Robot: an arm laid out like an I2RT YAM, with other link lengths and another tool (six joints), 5 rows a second.
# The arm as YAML. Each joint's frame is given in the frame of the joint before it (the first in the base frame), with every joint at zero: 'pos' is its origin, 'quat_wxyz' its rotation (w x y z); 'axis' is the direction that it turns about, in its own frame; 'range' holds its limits. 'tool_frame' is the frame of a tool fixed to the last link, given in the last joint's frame.
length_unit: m
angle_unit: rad
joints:
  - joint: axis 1
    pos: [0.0, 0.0, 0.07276]
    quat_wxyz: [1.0, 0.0, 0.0, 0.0]
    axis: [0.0, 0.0, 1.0]
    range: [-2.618, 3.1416]
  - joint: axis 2
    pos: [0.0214, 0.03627, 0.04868]
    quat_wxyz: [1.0, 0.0, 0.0, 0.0]
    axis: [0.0, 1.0, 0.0]
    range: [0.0, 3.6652]
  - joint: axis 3
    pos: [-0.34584, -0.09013, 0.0]
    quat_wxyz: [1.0, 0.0, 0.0, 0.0]
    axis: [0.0, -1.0, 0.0]
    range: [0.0, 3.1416]
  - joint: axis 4
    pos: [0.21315, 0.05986, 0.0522]
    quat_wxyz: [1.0, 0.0, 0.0, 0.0]
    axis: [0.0, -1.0, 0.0]
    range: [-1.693, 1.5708]
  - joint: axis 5
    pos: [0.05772, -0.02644, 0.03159]
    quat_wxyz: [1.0, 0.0, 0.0, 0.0]
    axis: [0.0, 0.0, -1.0]
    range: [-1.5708, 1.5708]
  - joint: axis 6
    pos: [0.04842, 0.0, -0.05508]
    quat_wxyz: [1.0, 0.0, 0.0, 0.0]
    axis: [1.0, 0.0, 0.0]
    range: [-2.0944, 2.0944]
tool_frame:
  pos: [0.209, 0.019, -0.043]
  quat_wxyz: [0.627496, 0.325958, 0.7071, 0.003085]
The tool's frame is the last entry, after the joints.
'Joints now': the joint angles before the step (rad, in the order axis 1, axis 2, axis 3, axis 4, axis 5, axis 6). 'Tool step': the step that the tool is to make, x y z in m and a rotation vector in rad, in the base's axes. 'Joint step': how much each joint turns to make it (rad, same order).
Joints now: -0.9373 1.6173 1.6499 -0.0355 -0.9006 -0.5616
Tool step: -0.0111 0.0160 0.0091 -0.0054 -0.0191 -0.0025
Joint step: 0.0014 -0.0602 -0.0510 0.0216 0.0040 0.0195
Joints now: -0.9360 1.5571 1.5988 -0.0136 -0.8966 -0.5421
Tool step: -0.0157 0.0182 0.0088 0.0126 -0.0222 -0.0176
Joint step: 0.0005 -0.0794 -0.0659 0.0196 0.0192 0.0388
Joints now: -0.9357 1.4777 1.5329 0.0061 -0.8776 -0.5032
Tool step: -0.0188 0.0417 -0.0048 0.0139 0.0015 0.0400
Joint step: 0.0122 -0.1057 -0.1001 -0.0068 -0.0273 0.0140
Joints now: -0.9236 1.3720 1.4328 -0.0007 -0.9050 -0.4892
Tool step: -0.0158 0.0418 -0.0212 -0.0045 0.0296 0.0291
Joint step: 0.0486 -0.1092 -0.1154 -0.0420 0.0186 -0.0427
